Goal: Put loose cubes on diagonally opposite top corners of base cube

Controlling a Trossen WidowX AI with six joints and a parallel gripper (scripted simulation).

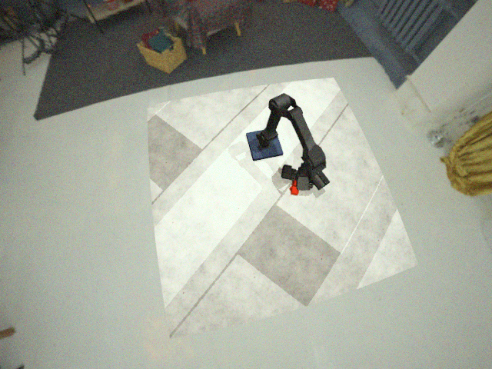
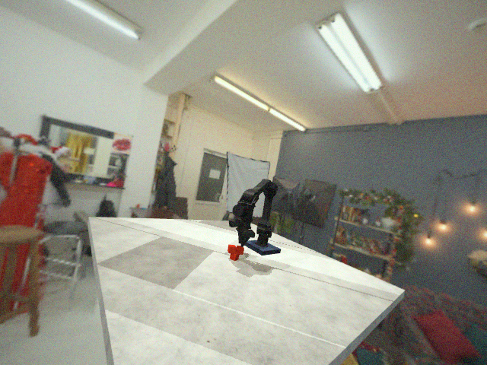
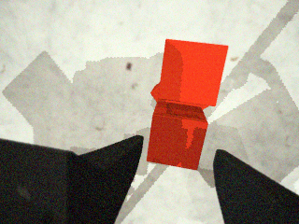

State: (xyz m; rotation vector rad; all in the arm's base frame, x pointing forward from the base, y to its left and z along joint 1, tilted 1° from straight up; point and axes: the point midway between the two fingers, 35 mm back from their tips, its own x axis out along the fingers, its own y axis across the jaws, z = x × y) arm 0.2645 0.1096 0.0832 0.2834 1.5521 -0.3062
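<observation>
The red cube is 20 mm below my gripper tip.
</observation>
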